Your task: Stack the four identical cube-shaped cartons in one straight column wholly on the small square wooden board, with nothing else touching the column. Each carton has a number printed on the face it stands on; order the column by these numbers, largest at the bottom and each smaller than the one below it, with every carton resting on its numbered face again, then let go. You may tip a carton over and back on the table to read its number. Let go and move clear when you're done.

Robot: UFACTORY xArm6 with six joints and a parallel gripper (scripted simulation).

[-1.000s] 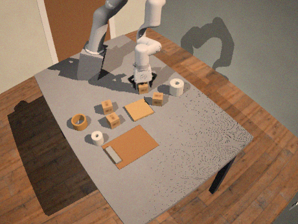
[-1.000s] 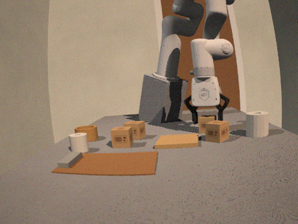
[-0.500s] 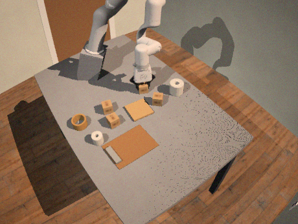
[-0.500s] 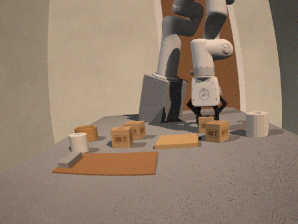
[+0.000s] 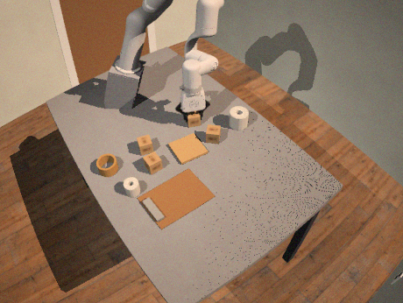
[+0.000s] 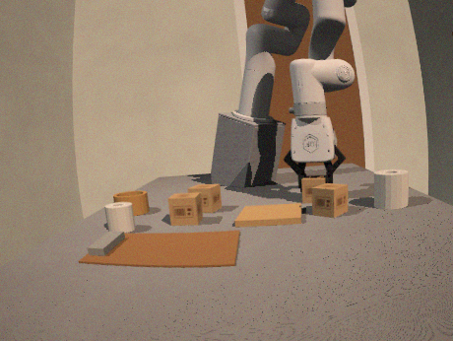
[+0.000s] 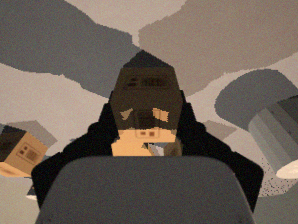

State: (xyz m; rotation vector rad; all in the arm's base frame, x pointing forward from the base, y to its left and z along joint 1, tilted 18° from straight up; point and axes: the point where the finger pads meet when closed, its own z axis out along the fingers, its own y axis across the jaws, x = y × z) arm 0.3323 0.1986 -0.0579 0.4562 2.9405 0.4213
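Now: hand 13 cm short of the small square wooden board, 9 cm to the left of it and 3 cm above it. From my hand the other things lie so: large white roll 17 cm to the left, 11 cm ahead; small white roll 38 cm to the right, 22 cm ahead, 1 cm below; brown tape ring 43 cm to the right, 6 cm ahead, 2 cm below.
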